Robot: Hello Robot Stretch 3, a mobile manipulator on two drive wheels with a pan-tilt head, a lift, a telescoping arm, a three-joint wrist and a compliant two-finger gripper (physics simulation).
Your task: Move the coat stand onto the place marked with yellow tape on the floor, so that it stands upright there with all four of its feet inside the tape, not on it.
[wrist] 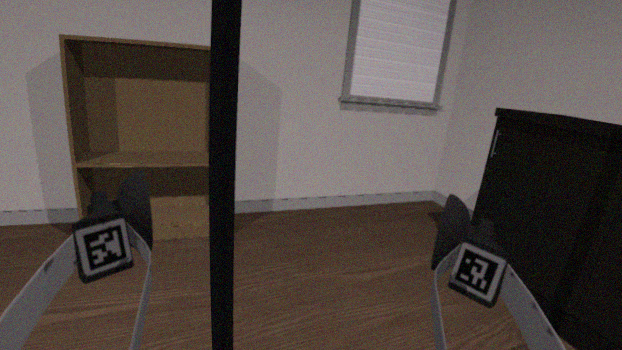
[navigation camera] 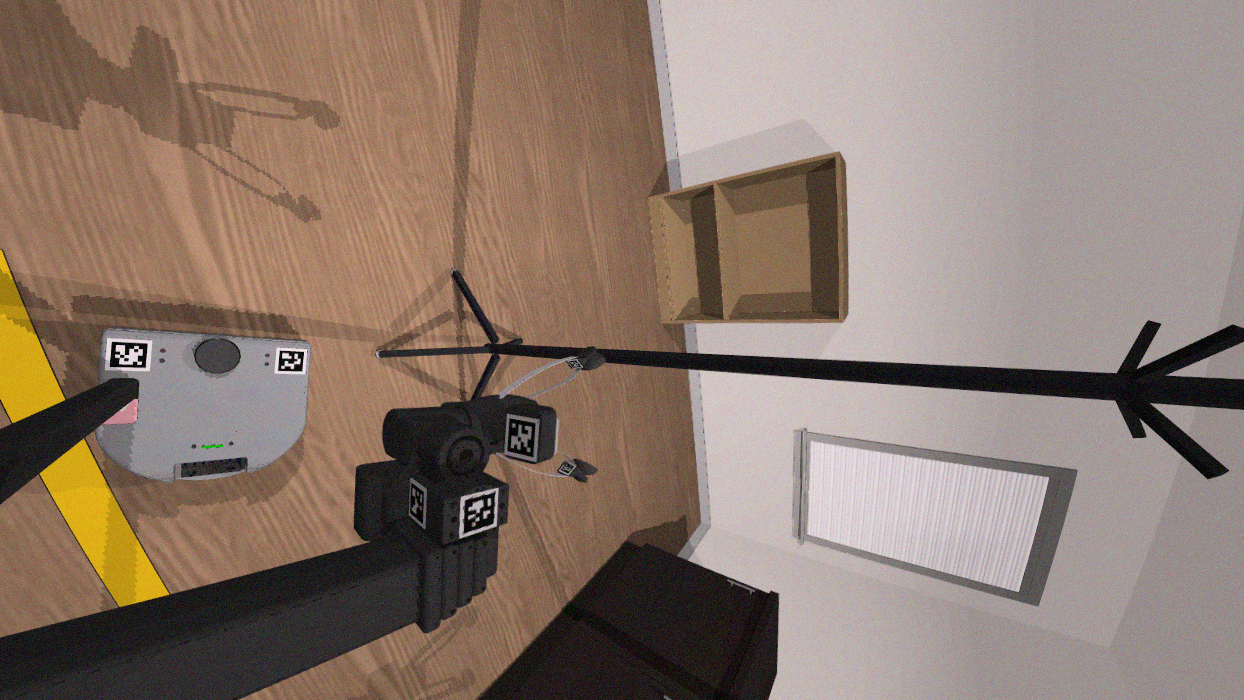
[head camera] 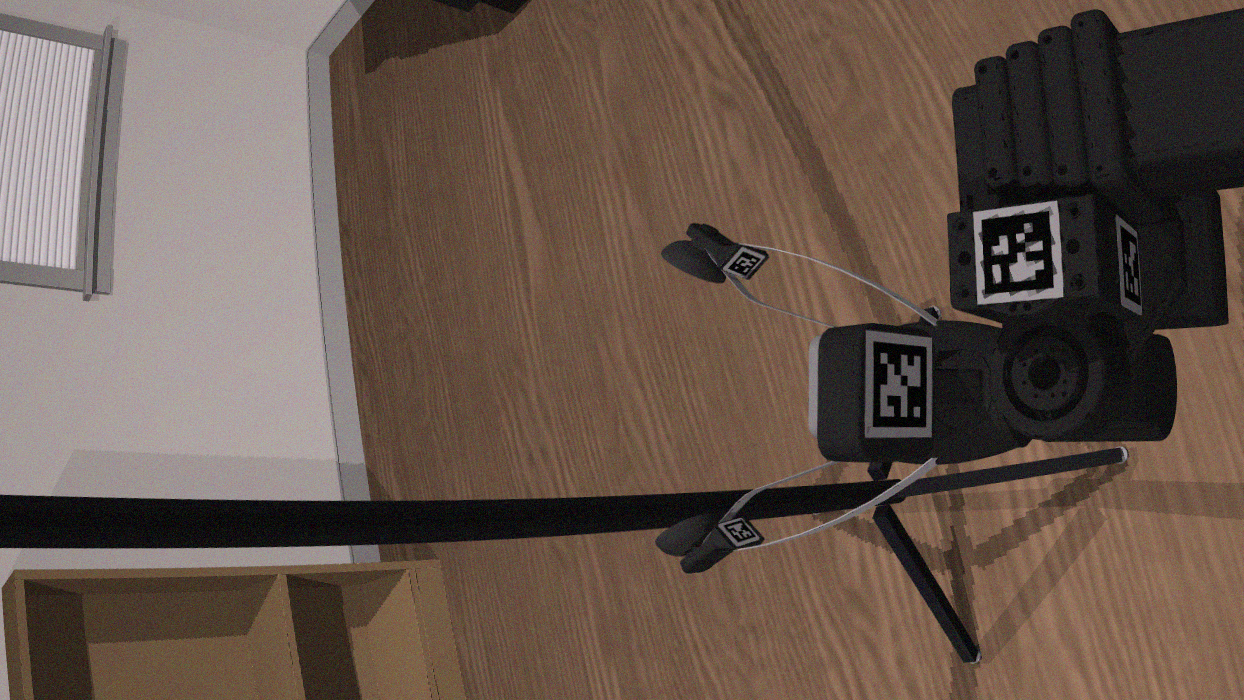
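Where they show: gripper, fingertip midpoint: [wrist: 296, 210] [navigation camera: 596, 413] [head camera: 670, 398]; robot's base, origin of the base link: [navigation camera: 218, 354].
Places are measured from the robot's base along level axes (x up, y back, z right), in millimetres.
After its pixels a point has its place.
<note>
The black coat stand [head camera: 521, 520] @[x 832, y -64, z 615 mm] [navigation camera: 869, 369] @[x 1226, y -68, z 616 mm] [wrist: 223, 150] @[x 866, y -59, z 616 mm] stands upright on the wood floor. Its spread legs show in the head and navigation views, its upper hooks at the right of the navigation view. My gripper [head camera: 691, 402] @[x 888, y 26, z 410 mm] [navigation camera: 586, 414] @[x 888, y 26, z 410 mm] [wrist: 296, 210] @[x 888, y 26, z 410 mm] is open, at a low height by the lower pole. In the wrist view the pole appears within the finger span, much nearer the left finger. That finger overlaps the pole in the head view; contact cannot be told. Yellow tape [navigation camera: 86, 496] @[x 1, y 314, z -203 mm] runs at the left of the navigation view, beyond my base from the stand; part is hidden.
A wooden bookshelf [head camera: 434, 626] @[x 52, y -473, z 1938 mm] [navigation camera: 842, 235] @[x 1060, y -712, z 1862 mm] [wrist: 145, 165] stands against the wall behind the stand. A dark cabinet [navigation camera: 678, 609] @[x 527, y 1099, z 1487 mm] [wrist: 560, 200] @[x 584, y 1140, z 1376 mm] stands on the gripper's right. My grey base [navigation camera: 208, 400] @[x 159, y 91, z -10 mm] lies between the stand's legs and the tape. A window [navigation camera: 930, 504] @[x 1533, y 666, z 2651 mm] is in the wall.
</note>
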